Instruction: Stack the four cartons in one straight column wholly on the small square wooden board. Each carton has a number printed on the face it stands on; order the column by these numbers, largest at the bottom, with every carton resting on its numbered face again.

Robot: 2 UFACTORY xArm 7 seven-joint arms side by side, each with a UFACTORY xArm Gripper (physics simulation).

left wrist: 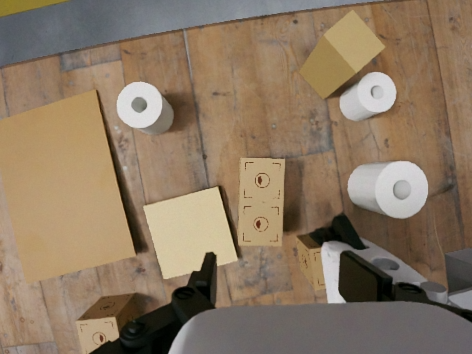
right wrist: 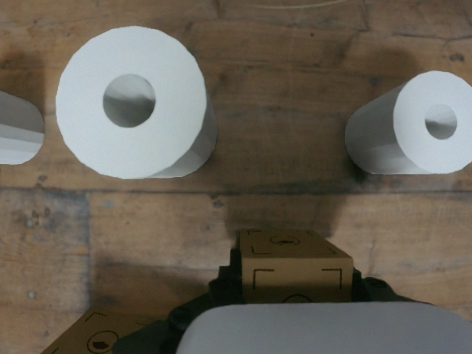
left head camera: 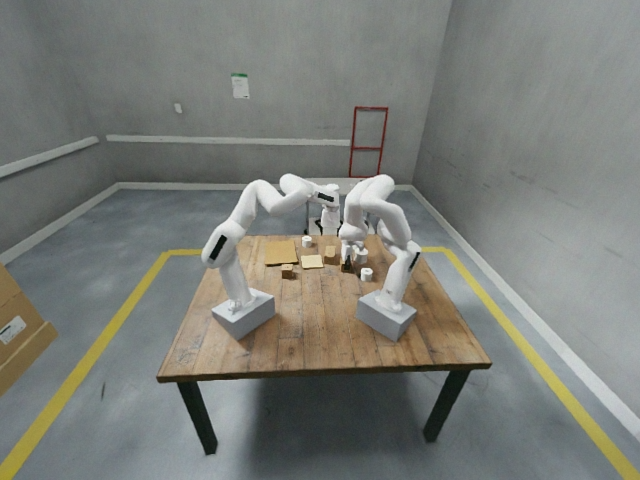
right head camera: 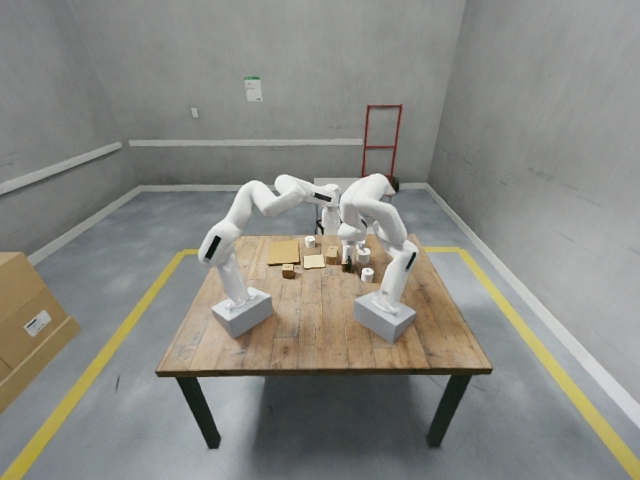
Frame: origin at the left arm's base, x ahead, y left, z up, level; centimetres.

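Where they show: left gripper, fingertip midpoint: (left wrist: 278, 272) (left head camera: 329, 235) (right head camera: 330, 235); right gripper, fingertip midpoint: (left wrist: 321, 253) (right wrist: 279, 268) (left head camera: 345, 266) (right head camera: 347, 266); left arm's base, origin of the base link: (left head camera: 242, 303) (right head camera: 240, 301); right arm's base, origin of the base link: (left head camera: 388, 304) (right head camera: 385, 305).
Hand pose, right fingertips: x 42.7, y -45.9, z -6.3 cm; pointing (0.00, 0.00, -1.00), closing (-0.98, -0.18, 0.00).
Note:
Each offset is from my right fingertips to the top centre of the thing.
The square pale board {dx +2.9, dy +20.4, dz -0.5 cm} (left head camera: 312, 261) (right head camera: 314, 261) (left wrist: 190, 232) lies bare. A tan carton block {dx +5.7, dy +10.2, dz +4.1 cm} (left head camera: 329, 254) (right head camera: 332, 254) (left wrist: 261, 202) (right wrist: 100, 330) with two marks on top stands right of it; I cannot tell whether it is one carton or two. A small carton {dx -10.8, dy +32.4, dz +4.1 cm} (left head camera: 286, 271) (right head camera: 287, 271) (left wrist: 100, 332) stands left of the board. My right gripper (left head camera: 346, 261) (right head camera: 347, 261) (right wrist: 279, 268) is shut on a marked carton {dx -0.1, dy +0.3, dz +4.3 cm} (left wrist: 311, 260) (right wrist: 297, 245) low over the table; contact is unclear. A plain tan box {dx +28.3, dy -0.5, dz +7.3 cm} (left wrist: 342, 55) stands at the back right. My left gripper (left wrist: 278, 272) is open high above. No numbers show.
A large brown sheet {dx +10.1, dy +41.4, dz +0.3 cm} (left head camera: 280, 253) (right head camera: 283, 252) (left wrist: 65, 185) lies left of the board. A white roll {dx +21.5, dy +26.5, dz +3.5 cm} (left head camera: 306, 241) (left wrist: 145, 107) stands behind it. A wide roll {dx +10.3, dy -8.7, dz +4.8 cm} (left wrist: 387, 190) (right wrist: 132, 100) and another roll {dx -6.8, dy -11.5, dz +3.5 cm} (left head camera: 366, 274) (right wrist: 372, 145) stand near my right gripper.

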